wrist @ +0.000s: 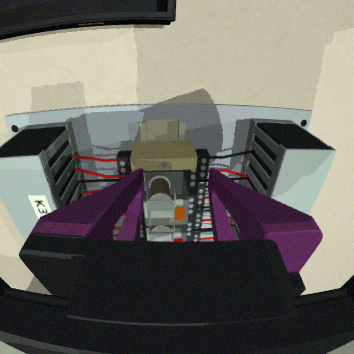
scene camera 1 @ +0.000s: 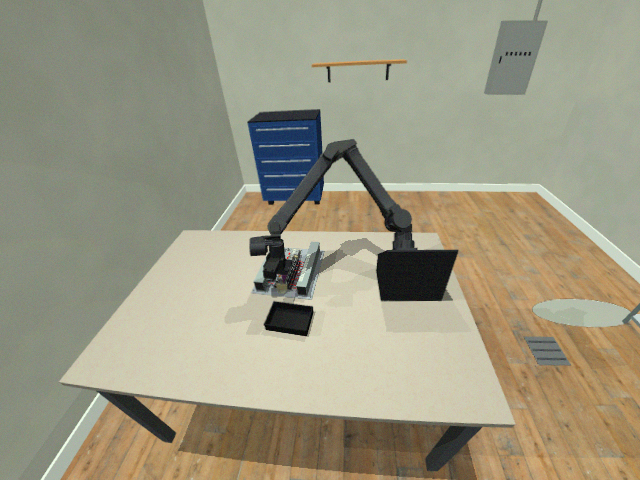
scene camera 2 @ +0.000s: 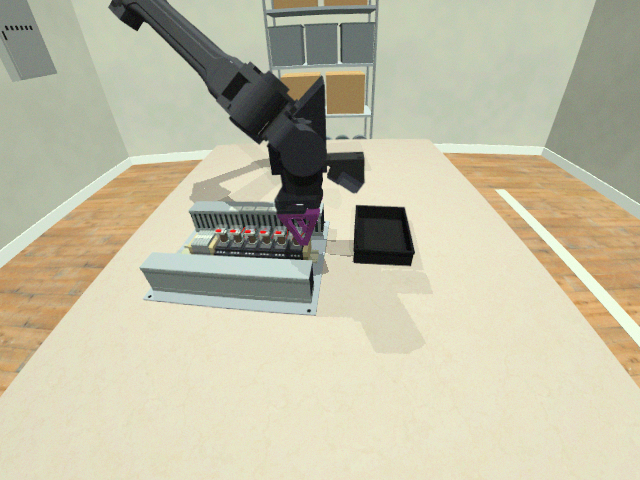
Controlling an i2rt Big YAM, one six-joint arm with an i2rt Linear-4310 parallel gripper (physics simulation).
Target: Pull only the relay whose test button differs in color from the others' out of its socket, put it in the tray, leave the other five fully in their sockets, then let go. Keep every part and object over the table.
Labels:
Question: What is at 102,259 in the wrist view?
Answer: My gripper.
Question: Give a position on a grey panel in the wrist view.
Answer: At 100,131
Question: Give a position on a tan end block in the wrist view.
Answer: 179,154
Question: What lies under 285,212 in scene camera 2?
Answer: My gripper.

